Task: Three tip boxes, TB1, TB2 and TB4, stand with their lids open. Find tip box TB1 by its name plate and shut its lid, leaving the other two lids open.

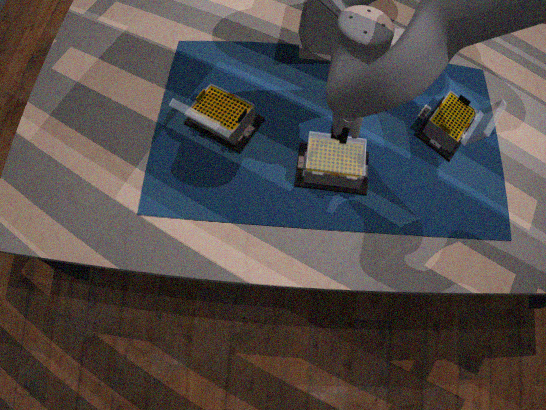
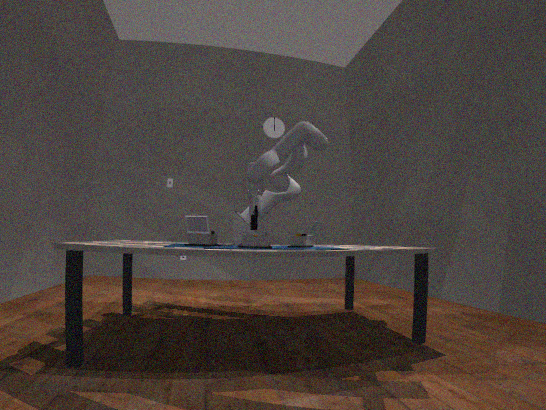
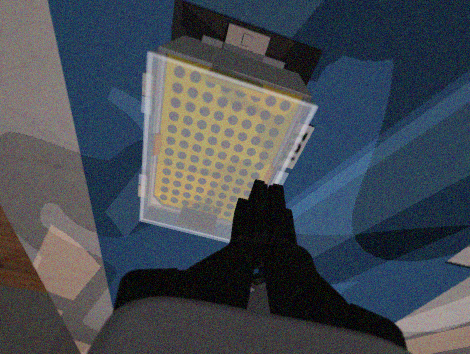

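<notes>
The middle tip box (image 1: 327,179) (image 2: 256,241) has its clear lid (image 1: 336,154) (image 3: 220,135) lying down over the yellow tip rack; whether it is fully seated I cannot tell. Its side name plate (image 3: 301,147) shows dark letters, partly covered and not readable now. The left tip box (image 1: 222,107) (image 2: 201,239) has its lid (image 1: 179,106) (image 2: 197,224) standing open. The right tip box (image 1: 452,117) (image 2: 301,241) has its lid (image 1: 495,118) standing open. Their name plates are unreadable. My gripper (image 1: 343,138) (image 2: 254,228) (image 3: 261,199) is shut and empty, its tips at the middle box's lid edge.
All three boxes stand on a blue mat (image 1: 210,205) on the striped table (image 1: 165,250) (image 2: 150,246). The left box is well apart from the middle one, and the right box stands beyond the arm's side. The arm hangs over the mat's back part.
</notes>
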